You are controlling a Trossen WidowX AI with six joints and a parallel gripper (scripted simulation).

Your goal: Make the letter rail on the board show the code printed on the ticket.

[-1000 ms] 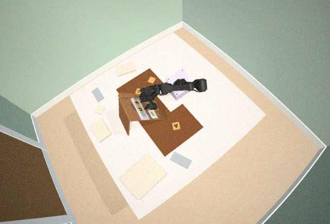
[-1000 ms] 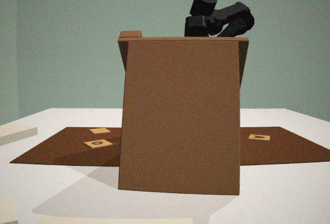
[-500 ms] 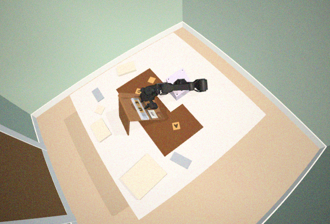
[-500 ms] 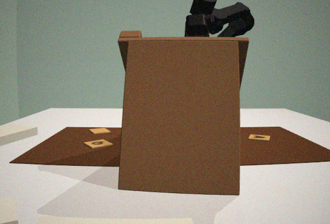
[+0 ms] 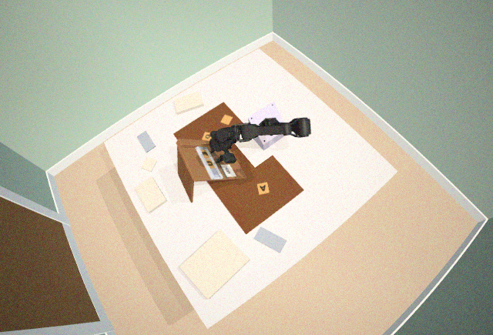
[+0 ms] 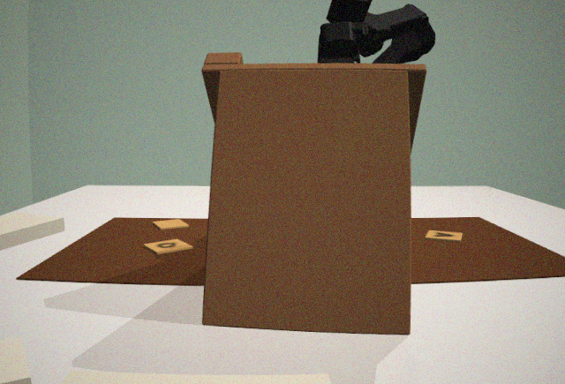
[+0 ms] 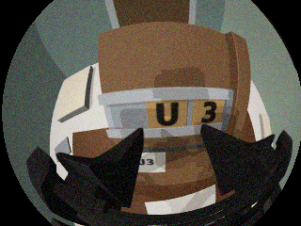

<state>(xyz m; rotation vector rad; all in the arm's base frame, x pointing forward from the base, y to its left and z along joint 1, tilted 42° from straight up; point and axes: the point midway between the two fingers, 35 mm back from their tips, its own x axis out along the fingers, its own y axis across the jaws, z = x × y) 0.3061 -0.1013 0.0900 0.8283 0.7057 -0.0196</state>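
Right now the white ticket is 2 cm behind my gripper tip, 5 cm to the left of it and 11 cm below it. The rest, counted from my gripper tip: brown mat (14 cm behind, 1 cm to the right, 19 cm below).
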